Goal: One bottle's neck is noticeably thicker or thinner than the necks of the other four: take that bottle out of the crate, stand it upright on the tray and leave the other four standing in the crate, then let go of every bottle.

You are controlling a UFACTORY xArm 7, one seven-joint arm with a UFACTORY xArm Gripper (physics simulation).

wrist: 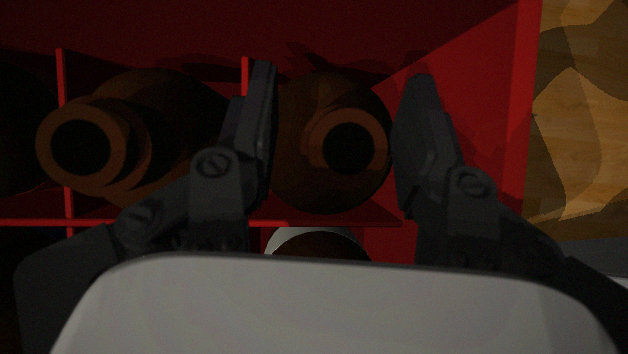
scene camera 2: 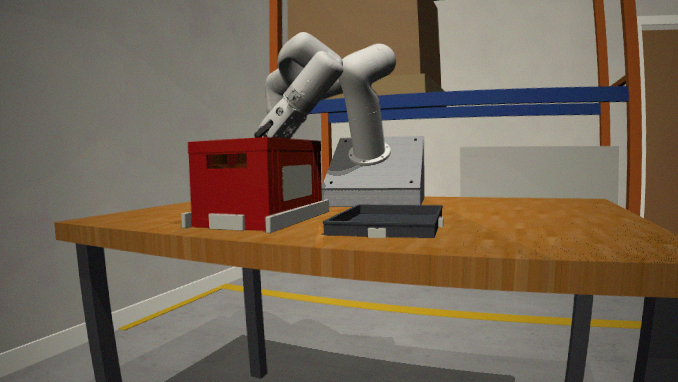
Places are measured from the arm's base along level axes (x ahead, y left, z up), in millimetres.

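Where they show: gripper, fingertip midpoint: (wrist: 338,100); arm's base, link origin: (scene camera 2: 369,153).
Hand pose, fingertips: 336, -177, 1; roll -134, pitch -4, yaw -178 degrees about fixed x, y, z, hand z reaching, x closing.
Observation:
Things, the pixels of their top centre, and the offset from my fingertips, as dx, dy, dz. "pt": a spot on its surface instead. Level surfaces: height alone.
- red crate, top centre: (wrist: 48,297) (scene camera 2: 259,141) +79, +67, +32
- lower bottle, surface spot: (wrist: 320,246) pt -5, +70, -42
- dark far-left bottle, surface spot: (wrist: 20,125) pt +139, +24, -39
- dark tray, surface spot: (scene camera 2: 400,231) pt +197, +418, -133
- wooden table, surface height: dz -143
The red crate (scene camera 2: 230,192) (wrist: 526,75) holds brown bottles in its compartments. In the wrist view, one bottle (wrist: 317,155) stands in the upper right compartment. My gripper (scene camera 2: 262,133) (wrist: 338,100) is partly open at the crate's top, with its fingers on either side of that bottle's neck and gripping nothing. Another bottle (wrist: 170,95) stands in the compartment to the left; its mouth and neck look somewhat wider in this view. Parts of a lower bottle (wrist: 320,246) and a dark far-left bottle (wrist: 20,125) show. The dark tray (scene camera 2: 400,231) bears no visible bottle.
Red dividers (wrist: 61,80) separate the compartments. Pale guide strips (scene camera 2: 300,216) stand around the crate's base on the wooden table (scene camera 2: 500,235). The tray lies right of the crate in the scene view, in front of the arm's grey base (scene camera 2: 400,175).

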